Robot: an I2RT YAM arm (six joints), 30 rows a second.
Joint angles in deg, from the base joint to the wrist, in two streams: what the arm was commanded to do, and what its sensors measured. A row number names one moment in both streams.
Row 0, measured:
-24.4, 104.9, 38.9, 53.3, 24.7, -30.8
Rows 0 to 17, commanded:
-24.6, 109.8, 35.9, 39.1, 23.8, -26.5
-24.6, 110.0, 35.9, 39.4, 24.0, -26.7
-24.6, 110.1, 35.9, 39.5, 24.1, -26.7
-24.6, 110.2, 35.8, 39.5, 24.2, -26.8
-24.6, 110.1, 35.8, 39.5, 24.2, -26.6
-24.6, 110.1, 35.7, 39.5, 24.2, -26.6
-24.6, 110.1, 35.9, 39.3, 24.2, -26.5
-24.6, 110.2, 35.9, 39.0, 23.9, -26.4
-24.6, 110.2, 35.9, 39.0, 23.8, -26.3
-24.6, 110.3, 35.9, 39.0, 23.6, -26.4
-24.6, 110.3, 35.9, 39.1, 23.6, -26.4
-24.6, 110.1, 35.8, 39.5, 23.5, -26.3
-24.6, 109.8, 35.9, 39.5, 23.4, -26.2
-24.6, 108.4, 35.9, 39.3, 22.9, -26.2
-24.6, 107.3, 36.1, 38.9, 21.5, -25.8
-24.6, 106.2, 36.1, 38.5, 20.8, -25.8
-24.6, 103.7, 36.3, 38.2, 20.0, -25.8
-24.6, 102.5, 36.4, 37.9, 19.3, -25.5
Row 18, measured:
-23.6, 104.0, 38.9, 51.8, 20.4, -30.3
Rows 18 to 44, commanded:
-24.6, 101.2, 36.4, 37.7, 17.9, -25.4
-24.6, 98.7, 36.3, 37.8, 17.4, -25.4
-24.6, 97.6, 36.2, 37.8, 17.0, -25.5
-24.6, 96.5, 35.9, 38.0, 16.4, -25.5
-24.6, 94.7, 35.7, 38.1, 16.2, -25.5
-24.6, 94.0, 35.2, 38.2, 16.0, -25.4
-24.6, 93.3, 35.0, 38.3, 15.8, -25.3
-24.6, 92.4, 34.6, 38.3, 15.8, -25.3
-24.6, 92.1, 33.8, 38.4, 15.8, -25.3
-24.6, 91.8, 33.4, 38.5, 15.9, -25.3
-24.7, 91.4, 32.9, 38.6, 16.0, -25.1
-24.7, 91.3, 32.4, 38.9, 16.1, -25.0
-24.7, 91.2, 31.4, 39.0, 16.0, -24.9
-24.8, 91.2, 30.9, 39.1, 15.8, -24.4
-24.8, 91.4, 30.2, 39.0, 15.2, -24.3
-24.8, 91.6, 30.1, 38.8, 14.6, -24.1
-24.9, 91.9, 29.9, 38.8, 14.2, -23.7
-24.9, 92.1, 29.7, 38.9, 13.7, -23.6
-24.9, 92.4, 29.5, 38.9, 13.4, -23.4
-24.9, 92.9, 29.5, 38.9, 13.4, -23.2
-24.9, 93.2, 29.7, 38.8, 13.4, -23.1
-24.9, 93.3, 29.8, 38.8, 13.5, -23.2
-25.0, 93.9, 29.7, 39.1, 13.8, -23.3
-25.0, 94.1, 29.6, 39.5, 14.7, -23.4
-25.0, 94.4, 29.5, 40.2, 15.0, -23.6
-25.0, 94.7, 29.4, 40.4, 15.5, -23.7
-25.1, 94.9, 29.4, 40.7, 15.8, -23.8
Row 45, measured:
-24.5, 94.0, 30.2, 39.6, 14.2, -24.5
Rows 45 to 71, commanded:
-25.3, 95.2, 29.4, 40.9, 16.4, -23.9
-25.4, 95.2, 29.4, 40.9, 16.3, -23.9
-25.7, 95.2, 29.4, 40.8, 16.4, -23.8
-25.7, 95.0, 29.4, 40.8, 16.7, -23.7
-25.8, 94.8, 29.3, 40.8, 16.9, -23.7
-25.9, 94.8, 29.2, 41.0, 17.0, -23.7
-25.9, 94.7, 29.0, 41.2, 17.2, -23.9
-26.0, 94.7, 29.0, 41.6, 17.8, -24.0
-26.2, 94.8, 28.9, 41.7, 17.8, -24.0
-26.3, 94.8, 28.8, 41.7, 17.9, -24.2
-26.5, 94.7, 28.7, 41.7, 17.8, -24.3
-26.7, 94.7, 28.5, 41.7, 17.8, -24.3
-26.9, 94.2, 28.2, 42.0, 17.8, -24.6
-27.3, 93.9, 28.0, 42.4, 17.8, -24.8
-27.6, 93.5, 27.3, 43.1, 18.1, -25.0
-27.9, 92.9, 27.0, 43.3, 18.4, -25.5
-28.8, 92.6, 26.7, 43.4, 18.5, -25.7
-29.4, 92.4, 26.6, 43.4, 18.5, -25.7
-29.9, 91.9, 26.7, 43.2, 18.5, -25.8
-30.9, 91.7, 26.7, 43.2, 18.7, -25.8
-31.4, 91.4, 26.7, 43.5, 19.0, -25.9
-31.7, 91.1, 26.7, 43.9, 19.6, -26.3
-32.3, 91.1, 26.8, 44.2, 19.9, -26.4
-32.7, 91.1, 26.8, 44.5, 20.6, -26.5
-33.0, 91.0, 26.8, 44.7, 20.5, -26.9
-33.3, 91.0, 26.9, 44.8, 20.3, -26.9
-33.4, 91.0, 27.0, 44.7, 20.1, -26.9
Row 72, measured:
-32.5, 93.1, 26.8, 41.8, 18.0, -25.8
